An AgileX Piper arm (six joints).
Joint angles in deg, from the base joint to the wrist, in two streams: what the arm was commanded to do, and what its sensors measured. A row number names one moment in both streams.
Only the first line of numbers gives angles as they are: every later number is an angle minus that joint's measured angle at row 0.
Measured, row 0:
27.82, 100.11, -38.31, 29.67, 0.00, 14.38
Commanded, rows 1 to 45:
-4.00, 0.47, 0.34, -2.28, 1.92, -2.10
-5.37, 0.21, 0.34, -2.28, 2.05, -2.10
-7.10, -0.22, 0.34, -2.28, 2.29, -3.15
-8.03, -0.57, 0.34, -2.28, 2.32, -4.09
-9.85, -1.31, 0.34, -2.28, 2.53, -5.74
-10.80, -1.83, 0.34, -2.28, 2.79, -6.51
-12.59, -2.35, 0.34, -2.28, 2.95, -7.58
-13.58, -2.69, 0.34, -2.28, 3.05, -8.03
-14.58, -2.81, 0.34, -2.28, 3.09, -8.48
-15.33, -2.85, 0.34, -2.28, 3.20, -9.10
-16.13, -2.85, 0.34, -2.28, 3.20, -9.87
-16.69, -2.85, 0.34, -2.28, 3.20, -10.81
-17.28, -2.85, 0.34, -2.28, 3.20, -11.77
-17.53, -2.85, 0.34, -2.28, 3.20, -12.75
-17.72, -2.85, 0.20, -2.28, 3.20, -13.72
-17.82, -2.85, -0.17, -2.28, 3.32, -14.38
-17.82, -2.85, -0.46, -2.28, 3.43, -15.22
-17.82, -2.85, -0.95, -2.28, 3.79, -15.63
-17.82, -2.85, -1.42, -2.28, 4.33, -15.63
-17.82, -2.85, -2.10, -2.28, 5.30, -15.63
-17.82, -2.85, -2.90, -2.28, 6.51, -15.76
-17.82, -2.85, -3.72, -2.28, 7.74, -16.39
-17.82, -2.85, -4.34, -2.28, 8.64, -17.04
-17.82, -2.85, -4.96, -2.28, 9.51, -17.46
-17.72, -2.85, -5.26, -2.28, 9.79, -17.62
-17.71, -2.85, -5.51, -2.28, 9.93, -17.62
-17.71, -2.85, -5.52, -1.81, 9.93, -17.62
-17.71, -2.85, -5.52, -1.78, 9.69, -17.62
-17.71, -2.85, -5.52, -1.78, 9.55, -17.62
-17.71, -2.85, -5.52, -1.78, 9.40, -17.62
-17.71, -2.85, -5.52, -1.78, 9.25, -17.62
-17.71, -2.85, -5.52, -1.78, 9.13, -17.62
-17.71, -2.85, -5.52, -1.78, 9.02, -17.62
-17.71, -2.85, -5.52, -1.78, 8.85, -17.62
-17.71, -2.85, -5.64, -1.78, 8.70, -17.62
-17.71, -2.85, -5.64, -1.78, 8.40, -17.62
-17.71, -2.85, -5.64, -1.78, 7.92, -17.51
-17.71, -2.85, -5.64, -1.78, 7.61, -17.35
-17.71, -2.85, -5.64, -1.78, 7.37, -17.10
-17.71, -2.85, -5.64, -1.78, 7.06, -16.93
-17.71, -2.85, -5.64, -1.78, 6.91, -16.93
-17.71, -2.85, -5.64, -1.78, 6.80, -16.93
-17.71, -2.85, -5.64, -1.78, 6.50, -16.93
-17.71, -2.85, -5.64, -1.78, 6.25, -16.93
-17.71, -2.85, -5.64, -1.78, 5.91, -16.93
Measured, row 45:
-16.51, -2.07, -5.68, -0.66, 9.69, -16.90
